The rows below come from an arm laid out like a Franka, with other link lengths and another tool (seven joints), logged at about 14 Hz.
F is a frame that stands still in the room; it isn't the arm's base.
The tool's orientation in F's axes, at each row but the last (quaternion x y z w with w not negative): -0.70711, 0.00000, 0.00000, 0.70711; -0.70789, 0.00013, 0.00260, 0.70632; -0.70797, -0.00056, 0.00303, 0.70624; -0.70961, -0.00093, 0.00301, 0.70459; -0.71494, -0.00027, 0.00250, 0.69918
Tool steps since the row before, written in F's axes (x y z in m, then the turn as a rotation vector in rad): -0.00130, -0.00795, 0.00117, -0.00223, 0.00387, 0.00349; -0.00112, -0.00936, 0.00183, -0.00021, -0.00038, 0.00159; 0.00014, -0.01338, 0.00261, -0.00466, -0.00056, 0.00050; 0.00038, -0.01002, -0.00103, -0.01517, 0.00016, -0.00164; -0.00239, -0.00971, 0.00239, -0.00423, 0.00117, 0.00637
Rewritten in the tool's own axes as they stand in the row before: -0.00130, -0.00117, -0.00795, -0.00223, -0.00349, 0.00387; -0.00116, -0.00180, -0.00936, -0.00022, -0.00159, -0.00038; 0.00006, -0.00258, -0.01339, -0.00466, -0.00048, -0.00054; 0.00033, 0.00110, -0.01001, -0.01516, 0.00168, 0.00026; -0.00244, -0.00217, -0.00975, -0.00425, -0.00638, 0.00104
